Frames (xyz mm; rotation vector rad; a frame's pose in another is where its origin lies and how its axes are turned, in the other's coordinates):
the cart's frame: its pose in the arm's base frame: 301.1 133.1 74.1 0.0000 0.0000 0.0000
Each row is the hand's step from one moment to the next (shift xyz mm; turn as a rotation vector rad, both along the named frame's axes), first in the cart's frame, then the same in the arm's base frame.
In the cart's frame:
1: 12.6 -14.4 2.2 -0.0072 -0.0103 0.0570
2: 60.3 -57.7 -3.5 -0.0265 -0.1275 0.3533
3: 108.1 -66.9 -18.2 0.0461 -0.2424 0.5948
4: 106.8 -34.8 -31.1 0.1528 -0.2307 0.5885
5: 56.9 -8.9 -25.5 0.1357 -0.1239 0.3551
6: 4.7 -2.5 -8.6 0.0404 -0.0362 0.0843
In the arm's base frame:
1: 12.6 -14.4 2.2 -0.0072 -0.0103 0.0570
2: 60.3 -57.7 -3.5 -0.0265 -0.1275 0.3533
3: 108.1 -66.9 -18.2 0.0461 -0.2424 0.5948
4: 106.8 -34.8 -31.1 0.1528 -0.2307 0.5885
5: 56.9 -8.9 -25.5 0.1357 -0.1239 0.3551
6: 4.7 -2.5 -8.6 0.0404 -0.0362 0.0843

